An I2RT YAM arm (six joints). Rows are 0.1 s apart.
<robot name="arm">
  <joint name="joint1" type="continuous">
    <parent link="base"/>
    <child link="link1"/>
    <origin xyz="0 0 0.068" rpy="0 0 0"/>
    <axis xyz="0 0 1"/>
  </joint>
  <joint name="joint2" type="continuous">
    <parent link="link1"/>
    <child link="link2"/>
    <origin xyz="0.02 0.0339 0.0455" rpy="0 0 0"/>
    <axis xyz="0 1 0"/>
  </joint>
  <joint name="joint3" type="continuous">
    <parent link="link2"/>
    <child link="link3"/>
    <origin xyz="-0.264 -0.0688 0" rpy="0 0 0"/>
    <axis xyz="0 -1 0"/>
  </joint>
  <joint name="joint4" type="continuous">
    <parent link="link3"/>
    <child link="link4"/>
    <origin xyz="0.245 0.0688 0.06" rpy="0 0 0"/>
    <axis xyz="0 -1 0"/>
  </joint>
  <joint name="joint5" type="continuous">
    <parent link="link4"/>
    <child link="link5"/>
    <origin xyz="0.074 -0.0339 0.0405" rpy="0 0 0"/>
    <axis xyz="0 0 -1"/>
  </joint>
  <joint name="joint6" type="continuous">
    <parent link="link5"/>
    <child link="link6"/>
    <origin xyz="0.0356 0 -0.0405" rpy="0 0 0"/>
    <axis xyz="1 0 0"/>
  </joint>
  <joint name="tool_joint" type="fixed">
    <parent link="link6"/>
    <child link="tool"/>
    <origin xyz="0 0 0" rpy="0 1.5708 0"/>
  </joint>
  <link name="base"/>
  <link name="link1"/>
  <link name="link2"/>
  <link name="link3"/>
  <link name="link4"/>
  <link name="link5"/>
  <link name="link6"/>
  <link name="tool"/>
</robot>
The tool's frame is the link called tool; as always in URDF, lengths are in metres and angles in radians. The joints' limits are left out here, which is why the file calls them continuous.
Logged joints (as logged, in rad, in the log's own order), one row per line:
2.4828, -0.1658, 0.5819, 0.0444, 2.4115, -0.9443
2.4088, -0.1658, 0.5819, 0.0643, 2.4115, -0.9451
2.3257, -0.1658, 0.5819, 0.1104, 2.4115, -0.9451
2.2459, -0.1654, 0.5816, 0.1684, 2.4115, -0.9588
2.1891, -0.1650, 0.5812, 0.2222, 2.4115, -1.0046
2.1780, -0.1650, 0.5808, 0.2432, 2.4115, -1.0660
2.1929, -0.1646, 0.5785, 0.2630, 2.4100, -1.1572
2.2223, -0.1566, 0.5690, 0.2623, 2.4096, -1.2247
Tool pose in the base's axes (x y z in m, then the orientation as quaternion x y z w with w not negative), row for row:
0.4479, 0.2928, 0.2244, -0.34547, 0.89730, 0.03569, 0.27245
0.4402, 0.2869, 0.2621, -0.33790, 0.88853, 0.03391, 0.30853
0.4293, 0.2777, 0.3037, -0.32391, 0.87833, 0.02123, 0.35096
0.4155, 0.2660, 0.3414, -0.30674, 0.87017, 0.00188, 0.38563
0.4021, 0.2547, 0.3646, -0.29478, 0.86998, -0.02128, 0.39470
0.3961, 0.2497, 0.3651, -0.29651, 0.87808, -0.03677, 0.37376
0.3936, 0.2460, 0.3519, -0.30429, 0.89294, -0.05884, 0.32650
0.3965, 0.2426, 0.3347, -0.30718, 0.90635, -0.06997, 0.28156
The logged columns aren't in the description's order. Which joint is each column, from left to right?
Columns, left to right: joint2, joint6, joint1, joint5, joint3, joint4.
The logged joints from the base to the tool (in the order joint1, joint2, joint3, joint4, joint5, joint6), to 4 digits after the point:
0.5819, 2.4828, 2.4115, -0.9443, 0.0444, -0.1658
0.5819, 2.4088, 2.4115, -0.9451, 0.0643, -0.1658
0.5819, 2.3257, 2.4115, -0.9451, 0.1104, -0.1658
0.5816, 2.2459, 2.4115, -0.9588, 0.1684, -0.1654
0.5812, 2.1891, 2.4115, -1.0046, 0.2222, -0.1650
0.5808, 2.1780, 2.4115, -1.0660, 0.2432, -0.1650
0.5785, 2.1929, 2.4100, -1.1572, 0.2630, -0.1646
0.5690, 2.2223, 2.4096, -1.2247, 0.2623, -0.1566

